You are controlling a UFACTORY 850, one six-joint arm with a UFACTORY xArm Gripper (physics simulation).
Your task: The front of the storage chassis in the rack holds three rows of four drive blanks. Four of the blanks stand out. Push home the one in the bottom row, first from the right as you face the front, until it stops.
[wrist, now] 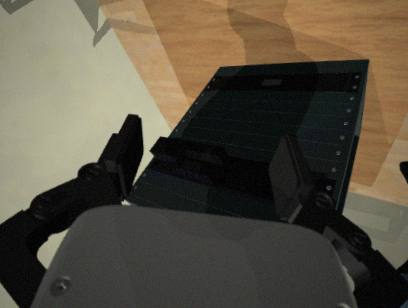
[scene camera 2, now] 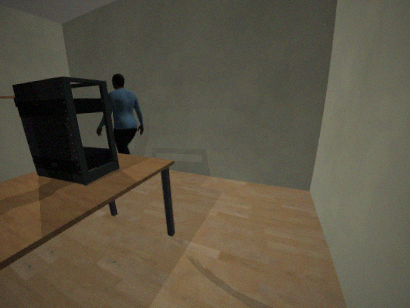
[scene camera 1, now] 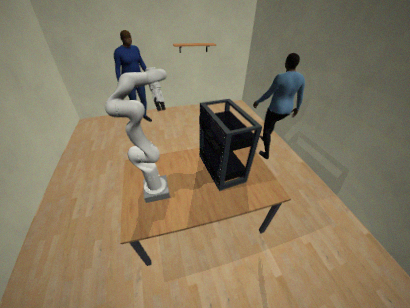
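My gripper (scene camera 1: pixel 160 106) (wrist: pixel 210 142) is open, with its fingers wide apart and no object between them. It hangs high to the left of the rack (scene camera 1: pixel 225 160) (scene camera 2: pixel 75 130) (wrist: pixel 340 67), apart from it. In the wrist view a dark chassis (wrist: pixel 245 174) crosses the rack between and beyond the fingers, with uneven dark shapes on its front. The right finger covers part of it. Single drive blanks, their rows and how far each stands out are too dark to tell. In both scene views the rack's front is very dark.
The rack stands on a wooden table (scene camera 1: pixel 200 215) (scene camera 2: pixel 135 175). A dark panel (wrist: pixel 310 83) with a small grey label spans one end of the rack's front. A person in dark blue (scene camera 1: pixel 129 60) stands behind the arm, and one in light blue (scene camera 1: pixel 287 90) (scene camera 2: pixel 124 107) beyond the rack.
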